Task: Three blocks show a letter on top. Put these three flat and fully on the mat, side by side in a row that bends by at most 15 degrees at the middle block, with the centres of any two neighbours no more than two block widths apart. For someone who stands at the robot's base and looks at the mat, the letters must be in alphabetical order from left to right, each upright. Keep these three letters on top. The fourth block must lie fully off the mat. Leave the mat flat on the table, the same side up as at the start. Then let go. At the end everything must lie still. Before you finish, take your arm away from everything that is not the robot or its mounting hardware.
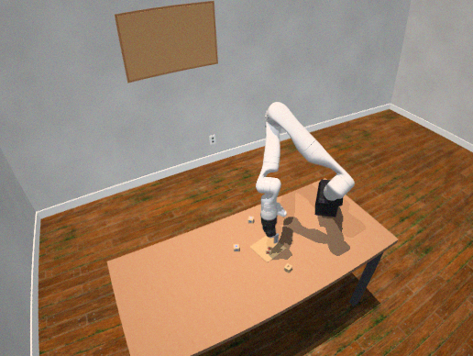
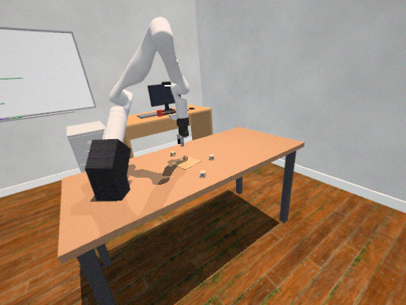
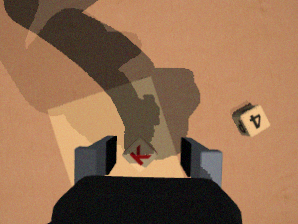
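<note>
The block lies 2 cm ahead of my hand, 1 cm to the right of it and 11 cm below it. Round my hand: pale square mat 4 cm to the right, 13 cm below.
</note>
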